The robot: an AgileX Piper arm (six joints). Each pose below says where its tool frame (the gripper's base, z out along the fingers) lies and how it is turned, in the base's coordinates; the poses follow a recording.
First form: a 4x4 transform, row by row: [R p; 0 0 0 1], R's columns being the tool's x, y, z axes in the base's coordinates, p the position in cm. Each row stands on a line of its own.
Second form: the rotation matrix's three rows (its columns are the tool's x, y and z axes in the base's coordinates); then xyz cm. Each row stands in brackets. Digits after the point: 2 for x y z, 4 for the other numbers.
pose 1, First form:
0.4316 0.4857 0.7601 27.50
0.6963 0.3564 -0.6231 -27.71
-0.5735 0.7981 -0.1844 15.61
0 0 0 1
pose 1, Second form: [[0.4316 0.4857 0.7601], [0.6963 0.3564 -0.6231], [-0.5735 0.7981 -0.1844]], [27.50 -27.71 15.61]
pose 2, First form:
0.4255 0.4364 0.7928 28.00
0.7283 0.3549 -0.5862 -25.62
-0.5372 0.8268 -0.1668 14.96
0 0 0 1
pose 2, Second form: [[0.4255 0.4364 0.7928], [0.7283 0.3549 -0.5862], [-0.5372 0.8268 -0.1668]], [28.00 -25.62 14.96]
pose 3, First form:
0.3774 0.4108 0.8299 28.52
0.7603 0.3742 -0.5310 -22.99
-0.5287 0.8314 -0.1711 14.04
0 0 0 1
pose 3, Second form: [[0.3774 0.4108 0.8299], [0.7603 0.3742 -0.5310], [-0.5287 0.8314 -0.1711]], [28.52 -22.99 14.04]
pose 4, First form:
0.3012 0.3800 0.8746 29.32
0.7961 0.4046 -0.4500 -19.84
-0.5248 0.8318 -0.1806 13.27
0 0 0 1
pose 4, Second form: [[0.3012 0.3800 0.8746], [0.7961 0.4046 -0.4500], [-0.5248 0.8318 -0.1806]], [29.32 -19.84 13.27]
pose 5, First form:
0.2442 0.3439 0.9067 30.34
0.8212 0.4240 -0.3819 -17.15
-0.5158 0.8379 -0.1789 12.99
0 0 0 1
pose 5, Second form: [[0.2442 0.3439 0.9067], [0.8212 0.4240 -0.3819], [-0.5158 0.8379 -0.1789]], [30.34 -17.15 12.99]
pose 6, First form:
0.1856 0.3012 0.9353 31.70
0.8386 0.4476 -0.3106 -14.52
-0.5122 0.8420 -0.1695 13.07
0 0 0 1
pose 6, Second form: [[0.1856 0.3012 0.9353], [0.8386 0.4476 -0.3106], [-0.5122 0.8420 -0.1695]], [31.70 -14.52 13.07]
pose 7, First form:
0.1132 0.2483 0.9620 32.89
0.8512 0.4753 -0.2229 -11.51
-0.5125 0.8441 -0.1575 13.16
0 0 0 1
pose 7, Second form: [[0.1132 0.2483 0.9620], [0.8512 0.4753 -0.2229], [-0.5125 0.8441 -0.1575]], [32.89 -11.51 13.16]
